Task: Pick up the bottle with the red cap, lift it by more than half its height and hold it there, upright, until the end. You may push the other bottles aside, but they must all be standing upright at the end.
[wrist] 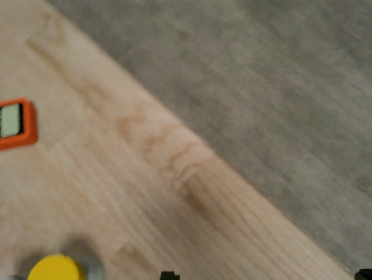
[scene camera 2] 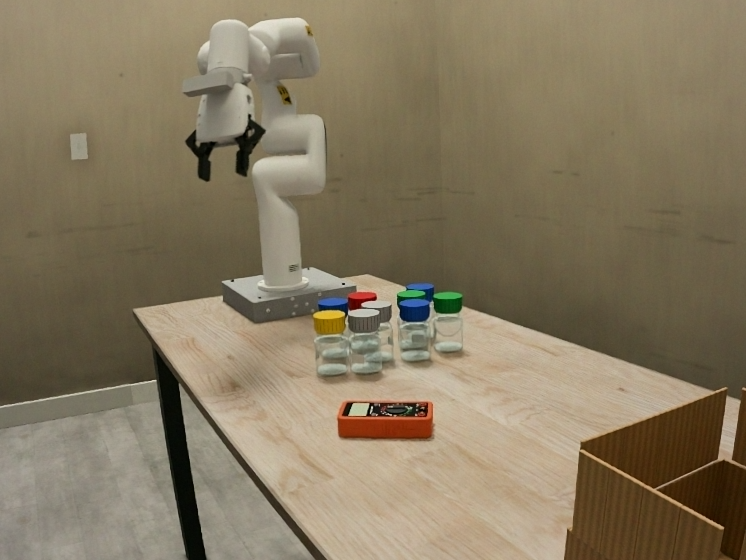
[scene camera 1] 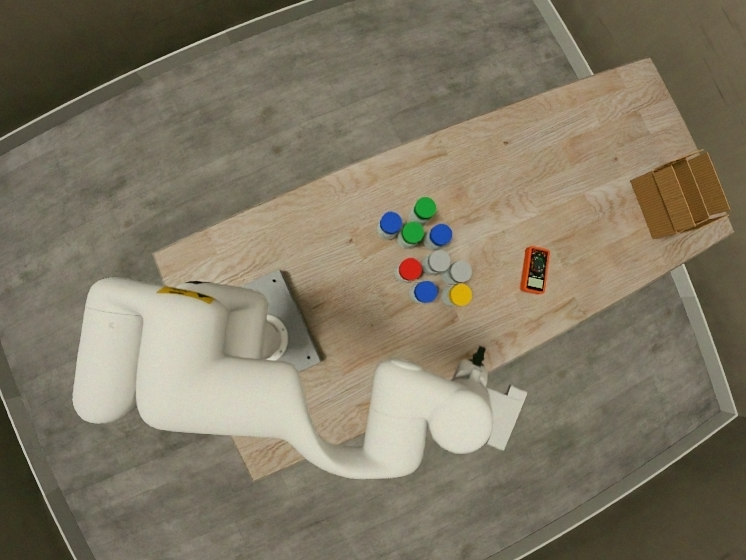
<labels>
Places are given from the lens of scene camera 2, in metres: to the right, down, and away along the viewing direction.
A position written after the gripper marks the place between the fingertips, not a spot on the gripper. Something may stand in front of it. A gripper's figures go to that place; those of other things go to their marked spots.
gripper (scene camera 2: pixel 223 177): -0.26, -0.18, 1.15
orange multimeter (scene camera 2: pixel 356 419): -0.02, 0.19, 0.90
</labels>
